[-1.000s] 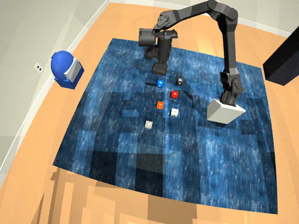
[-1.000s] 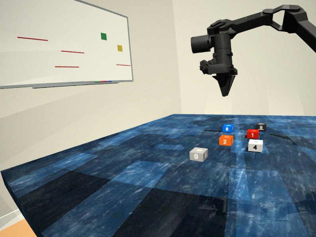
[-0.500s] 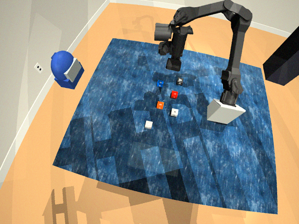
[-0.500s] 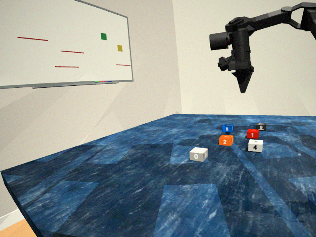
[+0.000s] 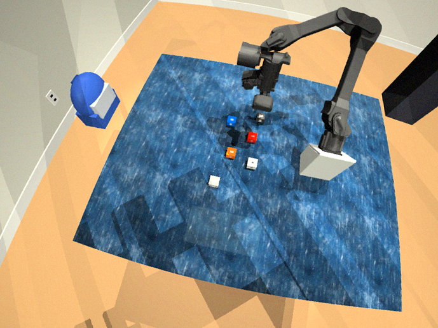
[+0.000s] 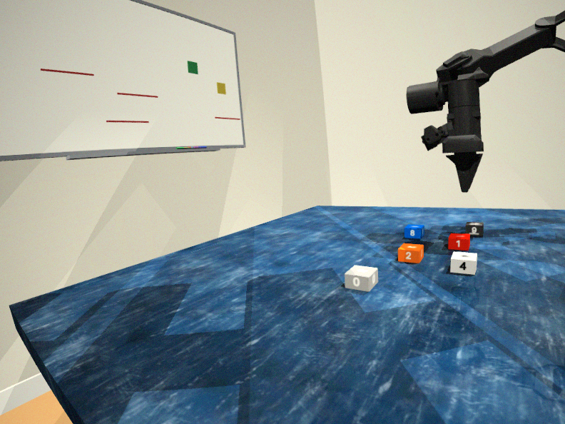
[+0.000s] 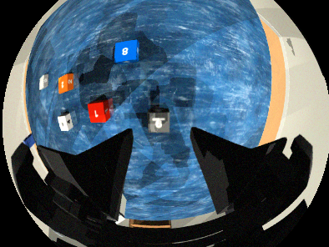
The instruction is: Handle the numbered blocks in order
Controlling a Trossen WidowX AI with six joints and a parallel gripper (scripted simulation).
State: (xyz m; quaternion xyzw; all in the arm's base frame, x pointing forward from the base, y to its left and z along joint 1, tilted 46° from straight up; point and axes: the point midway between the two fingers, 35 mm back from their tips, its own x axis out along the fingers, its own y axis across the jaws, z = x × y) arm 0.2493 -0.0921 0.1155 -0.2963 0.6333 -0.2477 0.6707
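Right now the dark grey block is 2 cm behind my gripper tip and 7 cm below it. Round my gripper tip: red block 10 cm to the left, 7 cm below; orange block 6 cm ahead, 19 cm to the left, 7 cm below; blue block 9 cm ahead, 5 cm to the left, 7 cm below.
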